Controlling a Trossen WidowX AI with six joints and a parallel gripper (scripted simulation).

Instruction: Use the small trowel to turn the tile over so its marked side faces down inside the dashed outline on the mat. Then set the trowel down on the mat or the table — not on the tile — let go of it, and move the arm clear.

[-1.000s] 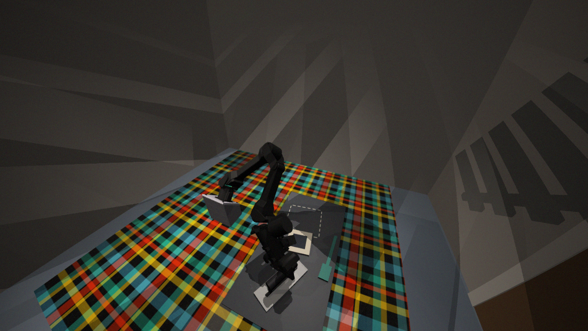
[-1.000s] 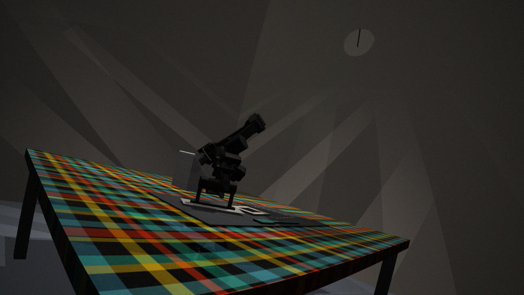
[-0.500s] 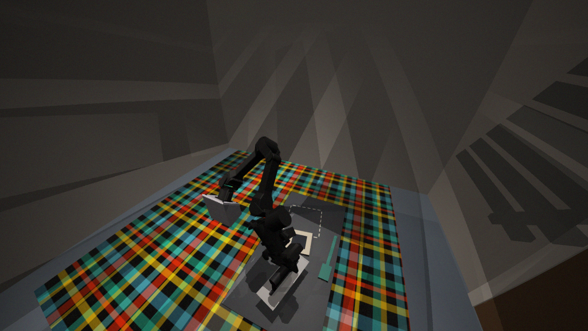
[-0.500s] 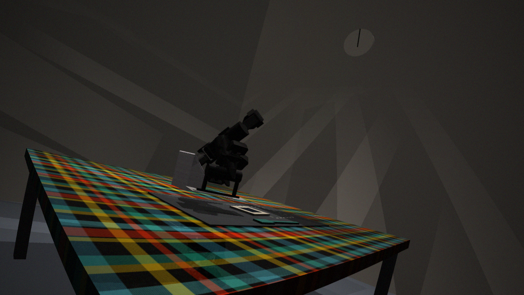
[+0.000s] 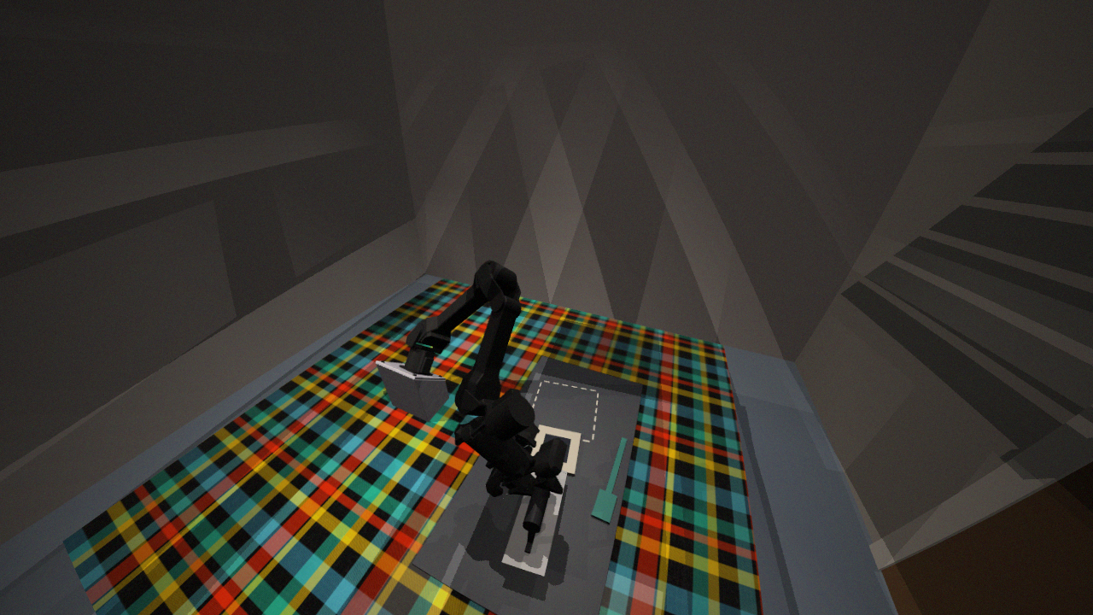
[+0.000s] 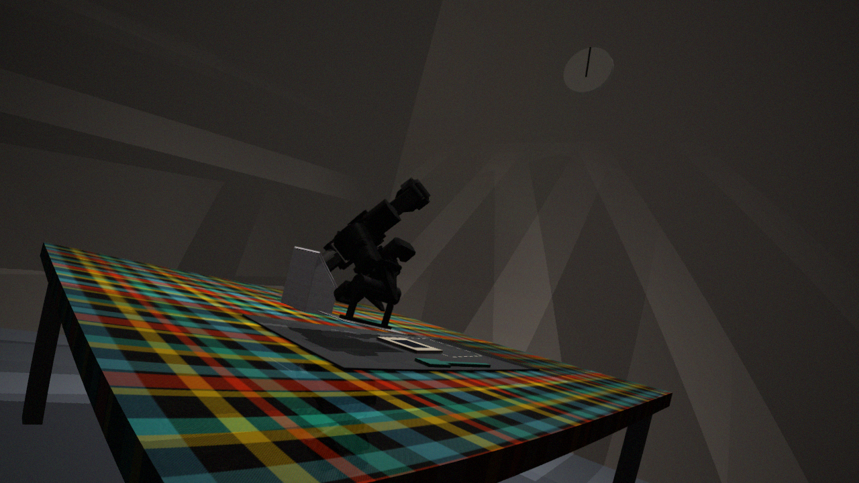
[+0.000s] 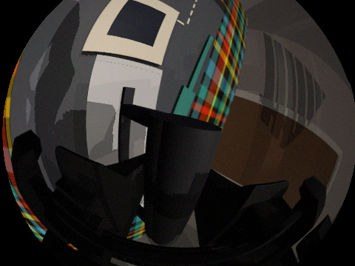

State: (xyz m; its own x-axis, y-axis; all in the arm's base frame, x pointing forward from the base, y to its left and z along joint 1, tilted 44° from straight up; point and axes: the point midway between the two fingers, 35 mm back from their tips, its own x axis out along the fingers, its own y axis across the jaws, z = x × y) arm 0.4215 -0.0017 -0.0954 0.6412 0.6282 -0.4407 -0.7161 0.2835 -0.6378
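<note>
Right now my gripper tip is 7 cm past the tile, 13 cm to the right of it and 8 cm above it. From my gripper tip the other things lie so: trowel 8 cm ahead, 12 cm to the left, 9 cm below.
</note>
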